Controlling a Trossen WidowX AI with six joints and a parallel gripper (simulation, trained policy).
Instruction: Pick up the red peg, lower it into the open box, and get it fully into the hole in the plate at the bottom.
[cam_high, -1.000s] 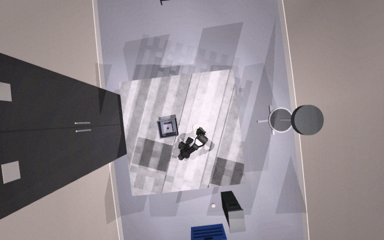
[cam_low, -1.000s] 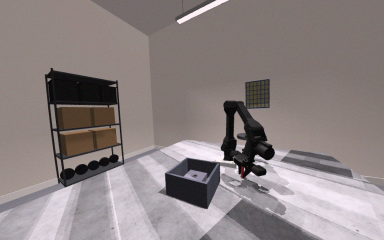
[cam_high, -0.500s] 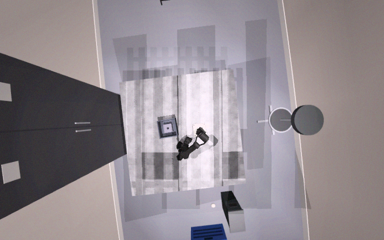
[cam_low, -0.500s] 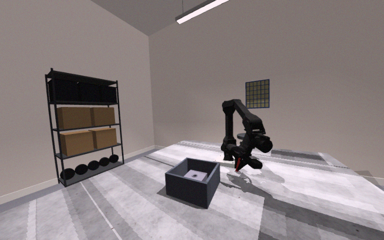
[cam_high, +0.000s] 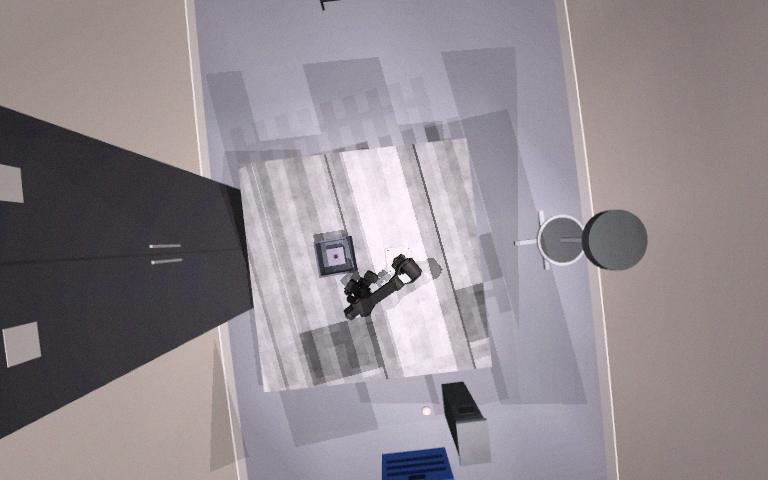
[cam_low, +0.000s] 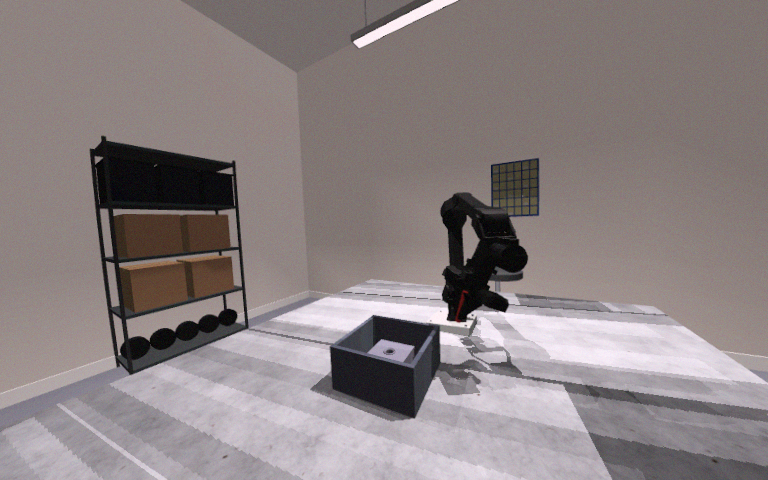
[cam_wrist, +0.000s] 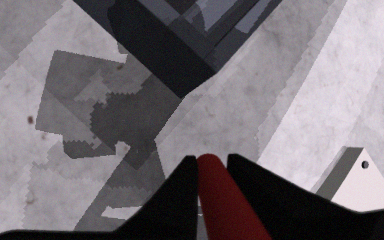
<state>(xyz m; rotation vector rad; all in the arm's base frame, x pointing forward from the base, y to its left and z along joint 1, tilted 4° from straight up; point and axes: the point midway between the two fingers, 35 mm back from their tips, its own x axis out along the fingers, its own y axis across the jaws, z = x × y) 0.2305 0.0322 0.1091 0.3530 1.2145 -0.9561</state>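
Now: the light plate 100 mm ahead of my gripper tip, 150 mm to the right of it and 70 mm below it. From my gripper tip the other things lie so: dark box: 100 mm ahead, 150 mm to the right, 90 mm below; then red peg: 10 mm to the left, 30 mm above.
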